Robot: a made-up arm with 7 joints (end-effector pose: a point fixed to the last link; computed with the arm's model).
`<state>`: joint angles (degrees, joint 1 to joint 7).
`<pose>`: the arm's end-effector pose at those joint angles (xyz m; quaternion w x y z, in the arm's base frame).
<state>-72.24 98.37 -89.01 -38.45 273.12 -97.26 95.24</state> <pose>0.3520 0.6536 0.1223 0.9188 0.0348 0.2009 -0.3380</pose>
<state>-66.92 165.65 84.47 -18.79 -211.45 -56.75 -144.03</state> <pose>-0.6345 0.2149 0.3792 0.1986 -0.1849 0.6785 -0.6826</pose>
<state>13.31 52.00 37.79 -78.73 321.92 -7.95 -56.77</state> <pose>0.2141 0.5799 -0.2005 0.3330 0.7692 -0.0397 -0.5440</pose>
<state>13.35 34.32 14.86 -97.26 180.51 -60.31 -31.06</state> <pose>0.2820 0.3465 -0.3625 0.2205 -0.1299 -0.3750 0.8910</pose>
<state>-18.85 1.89 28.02 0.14 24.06 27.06 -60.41</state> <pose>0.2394 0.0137 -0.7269 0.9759 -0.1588 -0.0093 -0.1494</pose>
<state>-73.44 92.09 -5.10 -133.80 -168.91 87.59 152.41</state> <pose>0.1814 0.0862 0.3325 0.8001 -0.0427 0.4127 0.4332</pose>
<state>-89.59 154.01 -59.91 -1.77 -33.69 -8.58 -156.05</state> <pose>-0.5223 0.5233 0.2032 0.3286 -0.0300 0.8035 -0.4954</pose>
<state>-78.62 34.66 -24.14 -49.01 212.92 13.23 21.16</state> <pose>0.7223 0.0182 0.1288 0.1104 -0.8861 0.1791 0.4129</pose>
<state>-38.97 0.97 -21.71 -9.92 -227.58 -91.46 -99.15</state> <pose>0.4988 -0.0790 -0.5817 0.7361 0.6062 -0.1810 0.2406</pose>
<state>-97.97 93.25 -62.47 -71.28 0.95 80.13 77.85</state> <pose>0.4424 0.3493 0.3717 0.3888 0.3999 -0.6920 0.4583</pose>
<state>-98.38 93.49 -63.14 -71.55 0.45 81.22 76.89</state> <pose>0.4414 0.3492 0.3714 0.3869 0.4134 -0.6847 0.4588</pose>
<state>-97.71 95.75 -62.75 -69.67 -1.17 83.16 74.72</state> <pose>0.4230 0.3797 0.3738 0.3674 0.4529 -0.6524 0.4840</pose>
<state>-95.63 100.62 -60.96 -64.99 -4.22 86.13 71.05</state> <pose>0.3748 0.4455 0.3786 0.3239 0.5190 -0.5804 0.5375</pose>
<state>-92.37 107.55 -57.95 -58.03 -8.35 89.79 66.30</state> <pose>0.2885 0.5275 0.3838 0.2585 0.5910 -0.4657 0.6058</pose>
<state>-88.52 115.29 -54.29 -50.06 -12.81 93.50 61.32</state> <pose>0.1718 0.5957 0.3887 0.1810 0.6424 -0.3261 0.6695</pose>
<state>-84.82 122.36 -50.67 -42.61 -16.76 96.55 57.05</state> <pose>0.0522 0.6314 0.3937 0.1069 0.6613 -0.1956 0.7162</pose>
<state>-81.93 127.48 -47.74 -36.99 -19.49 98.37 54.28</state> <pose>-0.0392 0.6395 0.3984 0.0519 0.6582 -0.1048 0.7437</pose>
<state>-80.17 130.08 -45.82 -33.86 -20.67 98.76 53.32</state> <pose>-0.0871 0.6373 0.4018 0.0233 0.6510 -0.0651 0.7559</pose>
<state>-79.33 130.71 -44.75 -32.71 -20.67 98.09 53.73</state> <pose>-0.1006 0.6356 0.4039 0.0153 0.6479 -0.0633 0.7590</pose>
